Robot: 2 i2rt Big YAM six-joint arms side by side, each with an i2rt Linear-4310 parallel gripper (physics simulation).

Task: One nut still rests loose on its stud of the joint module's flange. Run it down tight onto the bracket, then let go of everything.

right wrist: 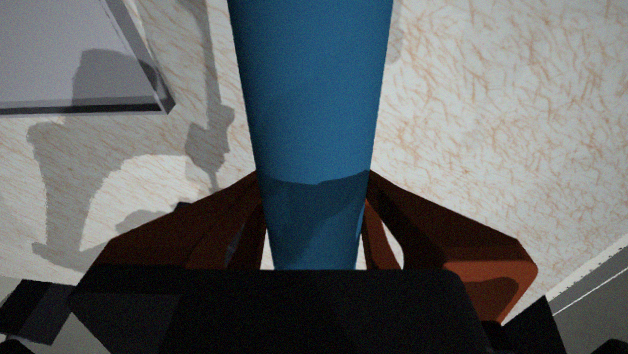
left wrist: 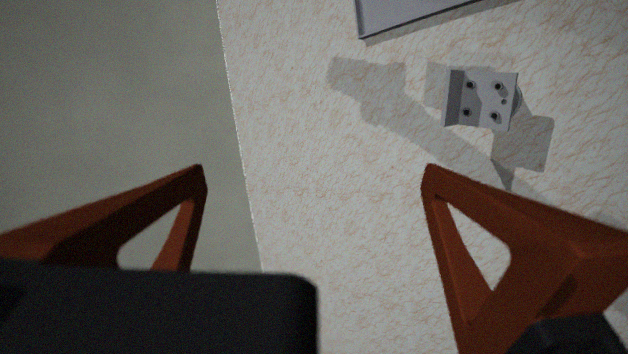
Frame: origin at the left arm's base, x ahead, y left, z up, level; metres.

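Seen in the pictures: left gripper, between the fingertips: (left wrist: pixel 313 176); right gripper, between the fingertips: (right wrist: pixel 313 178).
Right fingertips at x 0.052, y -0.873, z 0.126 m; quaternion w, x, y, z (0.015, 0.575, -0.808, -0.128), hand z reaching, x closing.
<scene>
Offsets run from my right fingertips to a thing's middle. "*": to the spot under its first point. Level surfaces: height alone.
The grey angled bracket @[dx +0.271, dy +0.462, dz -0.044 m] (left wrist: pixel 486 102) shows at the upper right of the left wrist view, with four dark round spots on its face where studs or nuts sit. They are too small to tell which nut is loose. A thin curved edge of the joint module @[dx +0.271, dy +0.462, dz -0.089 m] (left wrist: pixel 519 98) shows behind the bracket. My left gripper (left wrist: pixel 313 176) is open and empty, apart from the bracket. My right gripper (right wrist: pixel 313 178) is shut on a blue cylindrical tool @[dx +0.000, dy -0.002, dz +0.016 m] (right wrist: pixel 311 100), which runs up out of the right wrist view; its far end is hidden. The bracket does not show in that view.
A grey tray @[* dx +0.445, dy +0.240, dz -0.113 m] (left wrist: pixel 358 21) (right wrist: pixel 128 30) lies on the marbled table @[dz -0.126 m] (left wrist: pixel 320 225) (right wrist: pixel 500 125), at the top of the left wrist view and upper left of the right wrist view. The table's edge runs down the left wrist view, left of centre. Arm shadows cross the table.
</scene>
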